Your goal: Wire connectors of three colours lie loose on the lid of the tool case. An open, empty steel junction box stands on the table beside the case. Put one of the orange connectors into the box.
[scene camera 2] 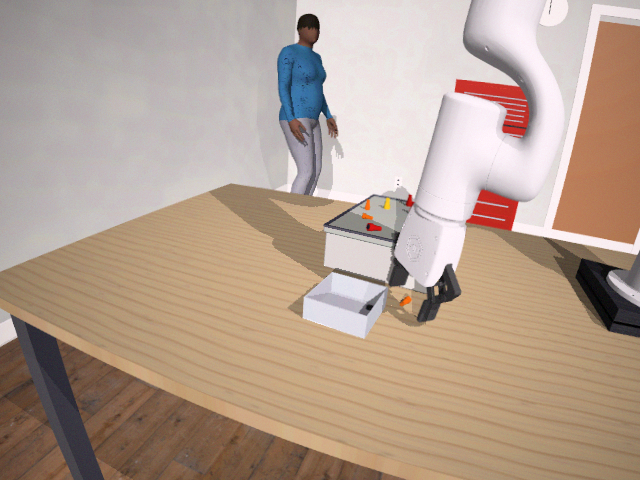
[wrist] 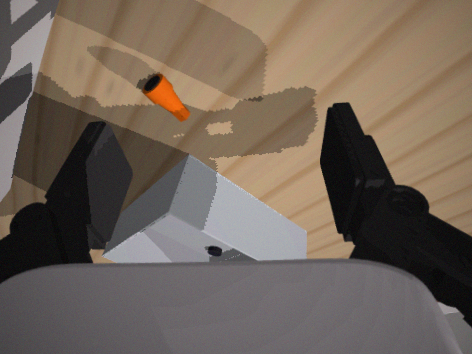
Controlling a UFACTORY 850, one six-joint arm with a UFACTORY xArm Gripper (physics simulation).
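An orange connector [scene camera 2: 405, 300] [wrist: 168, 98] lies on its side on the table, beside the junction box and apart from it. The light grey open junction box [scene camera 2: 336, 316] [wrist: 255, 215] stands in front of the tool case [scene camera 2: 356, 253]; a dark round spot shows inside it. On the case lid, one orange connector [scene camera 2: 367, 205] stands upright and another orange connector [scene camera 2: 366, 216] lies on its side. My gripper [scene camera 2: 412, 297] [wrist: 219, 140] is open and empty, low over the table near the loose orange connector, which shows towards the upper left between the fingers in the wrist view.
A yellow connector [scene camera 2: 387, 204] and a red connector [scene camera 2: 409, 200] stand on the case lid, and another red connector [scene camera 2: 373, 226] lies there. The arm hides part of the case. The robot's black base [scene camera 2: 604, 299] is at the right. A person [scene camera 2: 305, 98] stands behind the table.
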